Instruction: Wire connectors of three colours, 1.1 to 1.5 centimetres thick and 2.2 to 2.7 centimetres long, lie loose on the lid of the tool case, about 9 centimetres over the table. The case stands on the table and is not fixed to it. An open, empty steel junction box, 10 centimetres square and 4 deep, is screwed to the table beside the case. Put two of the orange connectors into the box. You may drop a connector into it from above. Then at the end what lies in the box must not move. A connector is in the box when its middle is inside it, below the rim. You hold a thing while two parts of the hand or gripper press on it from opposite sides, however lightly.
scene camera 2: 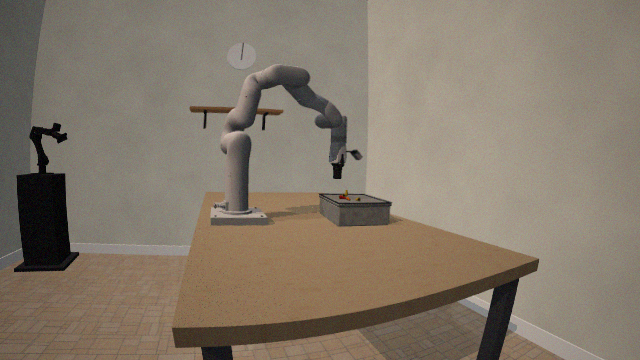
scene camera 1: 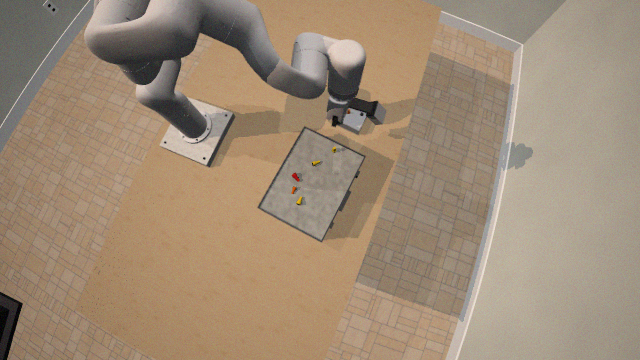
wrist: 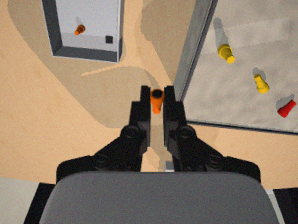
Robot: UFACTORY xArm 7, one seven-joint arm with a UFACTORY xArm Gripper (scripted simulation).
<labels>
tool case: scene camera 2; scene camera 1 324,187; wrist
same spot on tool case: (wrist: 215,93) = (scene camera 2: 334,195)
</labels>
